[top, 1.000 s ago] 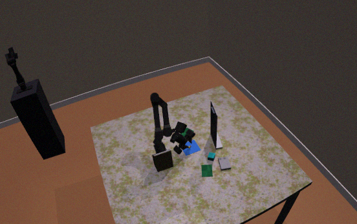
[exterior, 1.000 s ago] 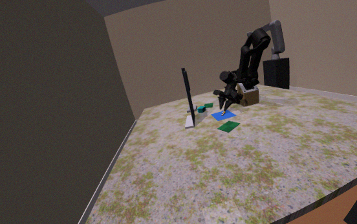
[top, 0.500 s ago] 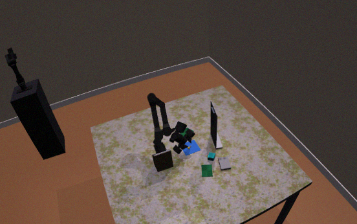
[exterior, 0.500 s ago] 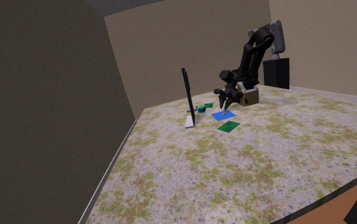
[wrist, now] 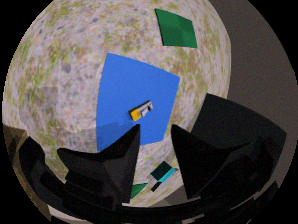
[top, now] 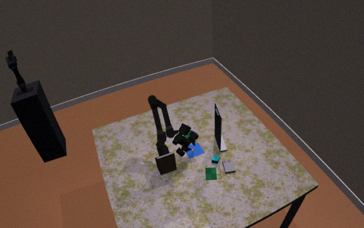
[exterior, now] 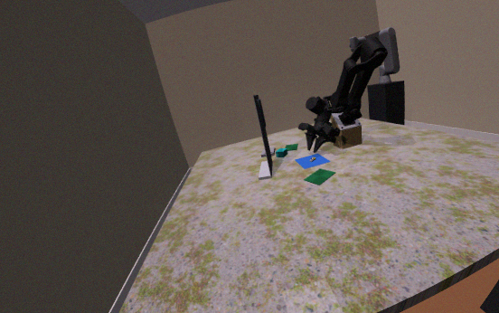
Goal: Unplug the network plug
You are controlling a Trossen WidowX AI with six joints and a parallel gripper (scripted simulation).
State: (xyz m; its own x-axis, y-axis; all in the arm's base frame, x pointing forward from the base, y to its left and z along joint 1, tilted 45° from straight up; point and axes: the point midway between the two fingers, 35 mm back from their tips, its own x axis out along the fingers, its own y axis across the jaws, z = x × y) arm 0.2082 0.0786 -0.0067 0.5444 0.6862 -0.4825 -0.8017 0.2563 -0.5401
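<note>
My gripper tip is 3 cm above the network plug and 1 cm to the right of it. From my gripper tip the other things lie so: green patch 16 cm to the left, 4 cm below, 4 cm ahead; blue marked square 4 cm below, 1 cm to the left, 1 cm ahead; teal cube 15 cm to the right, 10 cm ahead, 3 cm below.
</note>
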